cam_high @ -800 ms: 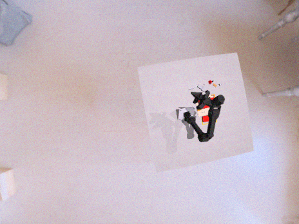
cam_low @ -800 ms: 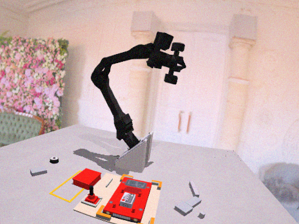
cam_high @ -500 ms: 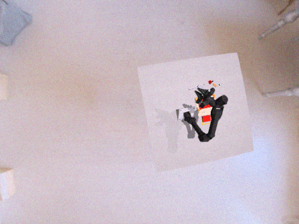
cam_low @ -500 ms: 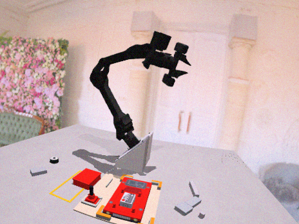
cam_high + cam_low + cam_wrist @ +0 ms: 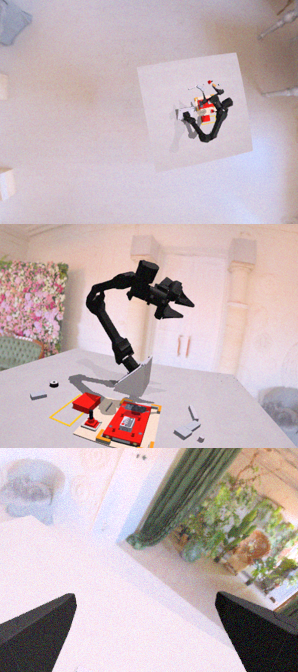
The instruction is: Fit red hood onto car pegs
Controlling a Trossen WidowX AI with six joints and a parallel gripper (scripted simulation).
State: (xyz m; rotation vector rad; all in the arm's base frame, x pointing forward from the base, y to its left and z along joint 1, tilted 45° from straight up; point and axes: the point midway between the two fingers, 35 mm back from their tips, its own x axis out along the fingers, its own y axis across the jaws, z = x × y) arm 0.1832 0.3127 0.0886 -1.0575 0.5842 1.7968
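The red hood lies 100 mm ahead of my gripper tip, 320 mm to the right of it and 370 mm below it. From my gripper tip the other things lie so: grey engine block: 190 mm ahead, 140 mm to the right, 360 mm below.
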